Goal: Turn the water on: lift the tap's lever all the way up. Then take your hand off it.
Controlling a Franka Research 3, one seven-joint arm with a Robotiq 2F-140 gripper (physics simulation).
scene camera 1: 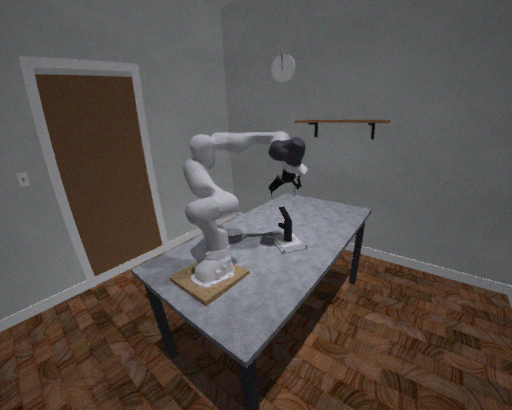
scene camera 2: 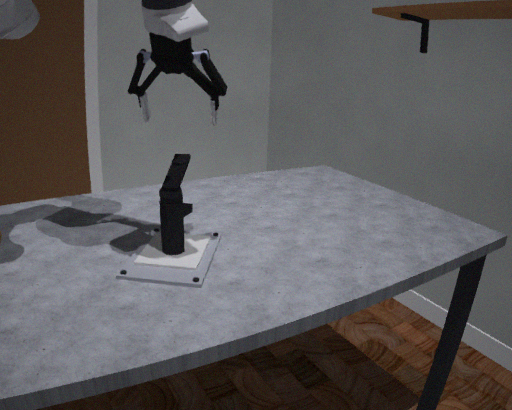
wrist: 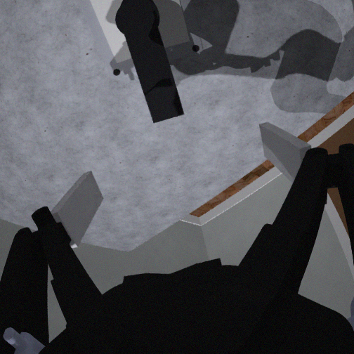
Scene:
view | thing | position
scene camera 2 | my gripper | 180,119
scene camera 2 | flat black lever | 171,193
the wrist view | my gripper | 176,162

